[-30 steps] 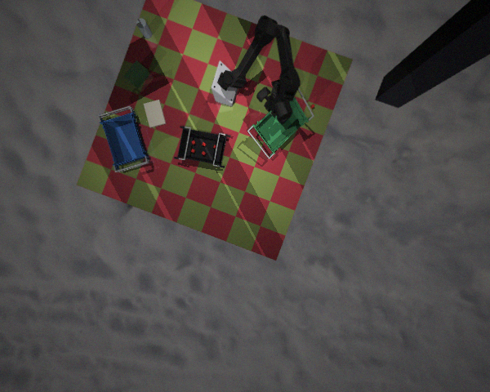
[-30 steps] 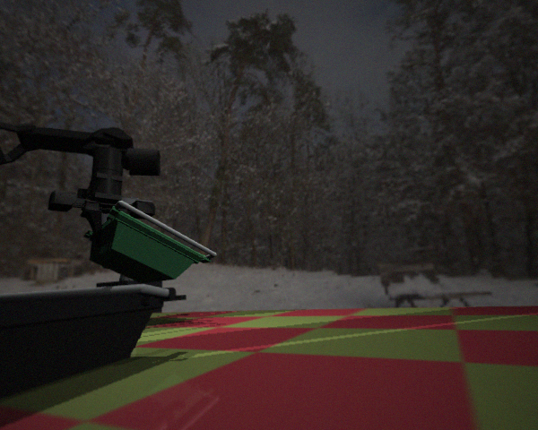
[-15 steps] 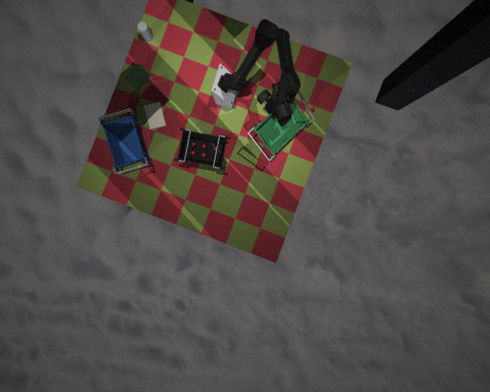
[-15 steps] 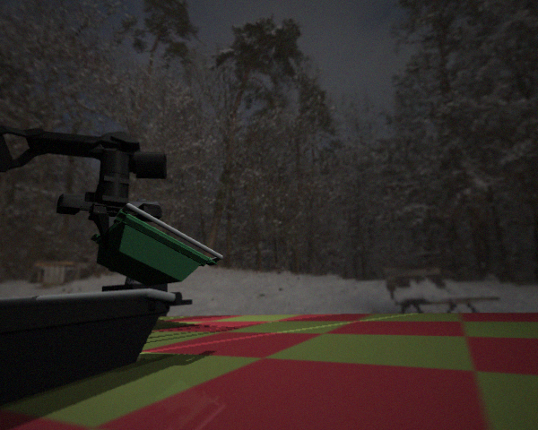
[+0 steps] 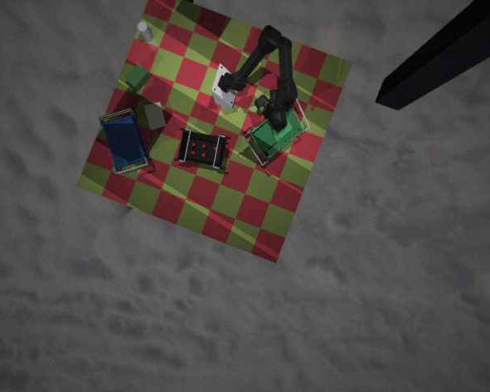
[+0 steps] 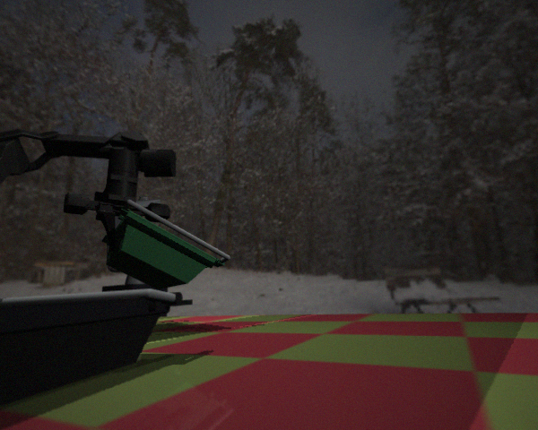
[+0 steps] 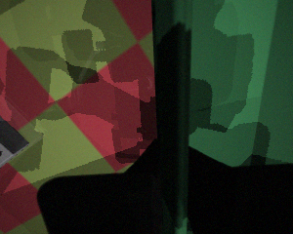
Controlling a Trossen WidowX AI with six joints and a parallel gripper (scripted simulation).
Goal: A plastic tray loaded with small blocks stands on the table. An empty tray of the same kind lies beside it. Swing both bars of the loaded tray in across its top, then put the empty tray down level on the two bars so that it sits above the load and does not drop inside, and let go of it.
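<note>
Now: gripper tip 7 cm to the right of the green tray and 4 cm short of it. The rest, counted from my gripper tip: cream block: 66 cm to the right, 15 cm below, 15 cm ahead; green block: 83 cm to the right, 13 cm below, 3 cm behind.
</note>
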